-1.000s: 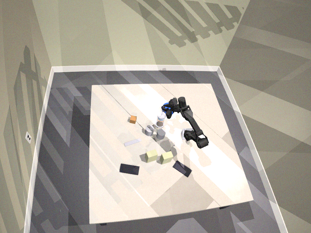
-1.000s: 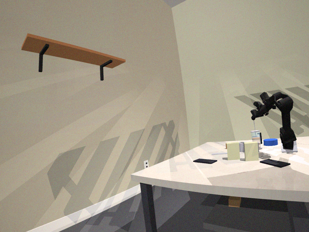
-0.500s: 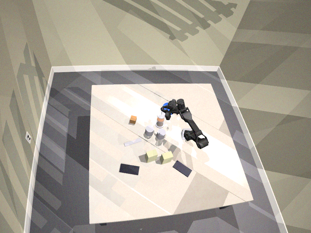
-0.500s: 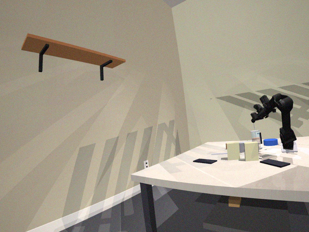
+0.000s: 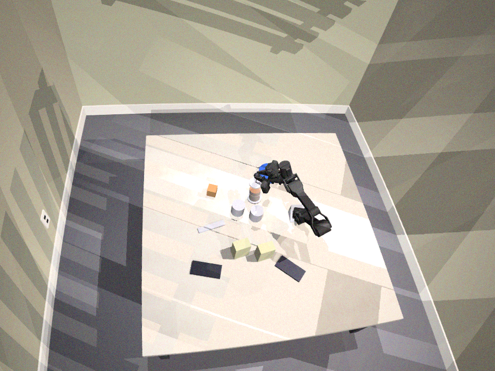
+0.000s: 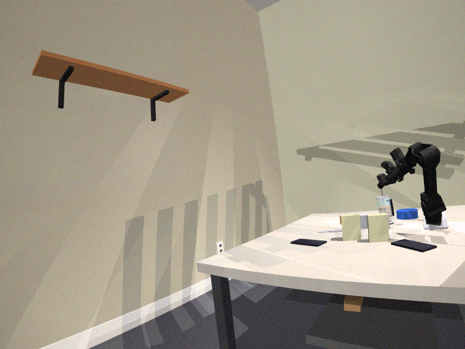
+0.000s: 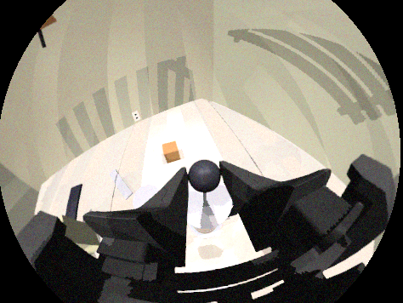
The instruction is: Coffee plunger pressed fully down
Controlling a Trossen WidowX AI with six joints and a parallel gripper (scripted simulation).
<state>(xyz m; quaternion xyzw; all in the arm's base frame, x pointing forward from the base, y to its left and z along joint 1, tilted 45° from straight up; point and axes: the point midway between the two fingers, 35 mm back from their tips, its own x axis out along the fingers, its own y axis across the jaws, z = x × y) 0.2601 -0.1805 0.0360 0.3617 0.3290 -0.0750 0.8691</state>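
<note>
Right now the coffee press is 2 cm behind my gripper tip, 1 cm to the right of it and 11 cm below it. From my gripper tip the other things lie so: blue disc: 11 cm behind, 16 cm to the right, 19 cm below; then orange cube: 22 cm ahead, 18 cm below; then grey bar: 21 cm ahead, 21 cm to the left, 21 cm below.
</note>
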